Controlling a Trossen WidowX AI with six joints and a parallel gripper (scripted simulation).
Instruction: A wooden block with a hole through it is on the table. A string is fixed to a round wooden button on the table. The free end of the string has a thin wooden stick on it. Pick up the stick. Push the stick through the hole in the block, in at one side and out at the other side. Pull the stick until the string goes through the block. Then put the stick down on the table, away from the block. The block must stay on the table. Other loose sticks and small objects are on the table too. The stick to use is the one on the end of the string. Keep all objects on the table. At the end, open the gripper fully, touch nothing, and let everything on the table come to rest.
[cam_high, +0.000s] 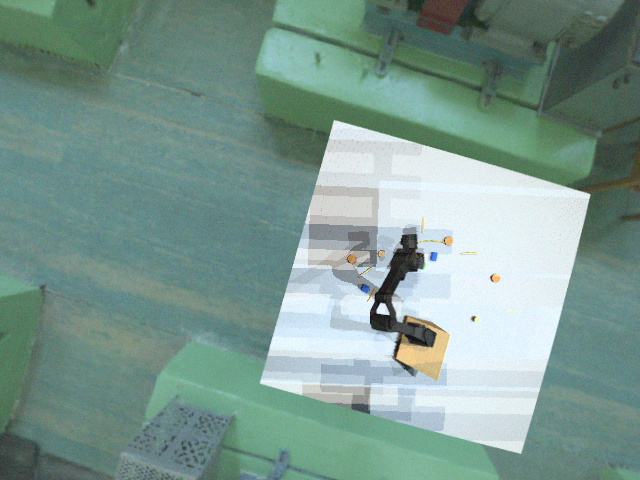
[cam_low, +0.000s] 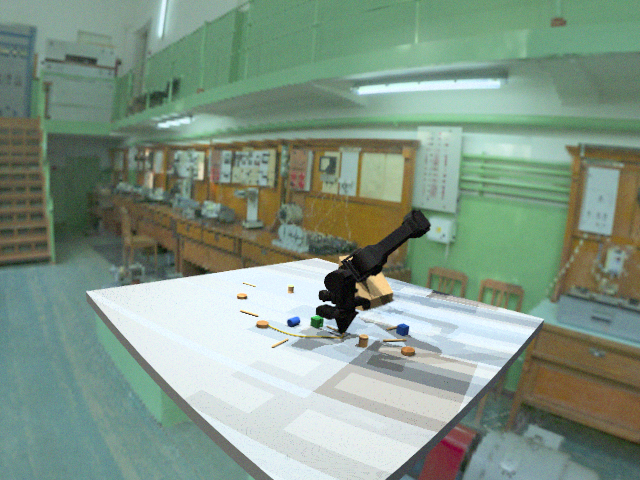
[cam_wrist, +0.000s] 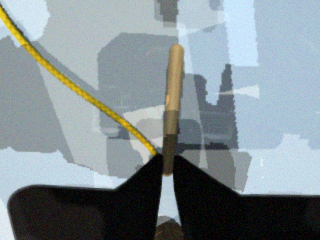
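My gripper tip is now 110 mm to the left of the green cube and 10 mm past it. Round my gripper tip: blue cylinder: 160 mm to the right, 50 mm ahead; thin wooden stick: 10 mm to the right; wooden block: 80 mm to the left.
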